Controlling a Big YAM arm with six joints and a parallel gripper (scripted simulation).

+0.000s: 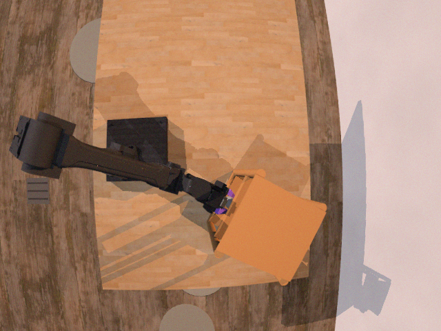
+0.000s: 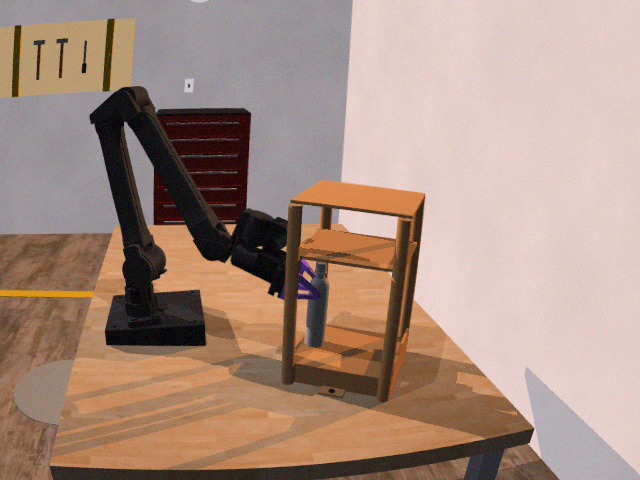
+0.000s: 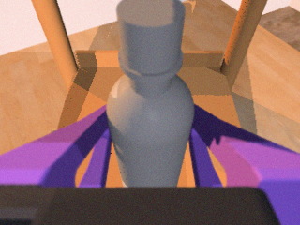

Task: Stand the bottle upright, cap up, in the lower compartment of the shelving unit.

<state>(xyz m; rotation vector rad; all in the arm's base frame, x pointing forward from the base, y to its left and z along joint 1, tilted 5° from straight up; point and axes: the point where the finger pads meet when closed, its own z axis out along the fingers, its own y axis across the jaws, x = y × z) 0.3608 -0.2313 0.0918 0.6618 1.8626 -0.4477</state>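
Right now my hand is right at the grey bottle. Round my hand: shelving unit 60 mm ahead, 50 mm to the right, 20 mm above.
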